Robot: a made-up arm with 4 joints.
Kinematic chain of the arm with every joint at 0, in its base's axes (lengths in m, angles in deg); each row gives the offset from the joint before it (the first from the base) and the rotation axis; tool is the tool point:
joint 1: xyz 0 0 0.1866 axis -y
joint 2: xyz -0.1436 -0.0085 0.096 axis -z
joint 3: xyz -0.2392 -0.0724 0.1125 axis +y
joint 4: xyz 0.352 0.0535 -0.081 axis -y
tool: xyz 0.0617 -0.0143 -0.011
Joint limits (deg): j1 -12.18..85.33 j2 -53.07..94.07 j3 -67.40..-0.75 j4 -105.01..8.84
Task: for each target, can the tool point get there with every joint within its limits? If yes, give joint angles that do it. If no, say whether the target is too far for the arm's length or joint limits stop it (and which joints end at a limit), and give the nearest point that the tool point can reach.
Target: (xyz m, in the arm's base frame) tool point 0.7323 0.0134 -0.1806
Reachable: no: joint limits stop it (at a limit: joint 1, joint 3) | nearest point 0.0533 -0.0044 0.2856 | short by 0.824 m
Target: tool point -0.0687 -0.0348 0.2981
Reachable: yes | joints 24.36 -3.15 -10.42 -86.90
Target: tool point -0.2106 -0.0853 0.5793
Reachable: yes | joints 6.82 79.00 -56.14 -86.63
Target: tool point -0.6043 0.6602 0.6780
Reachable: no: too far | nearest point -0.3529 0.0578 0.4736 | short by 0.684 m
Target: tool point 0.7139 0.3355 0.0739
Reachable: no: joint limits stop it (at a limit: joint 1) | nearest point 0.0572 0.0592 0.3251 | short by 0.755 m
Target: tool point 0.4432 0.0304 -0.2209
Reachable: no: joint limits stop it (at a limit: joint 1, joint 2, joint 3) | nearest point -0.0857 -0.1060 0.0092 | short by 0.593 m
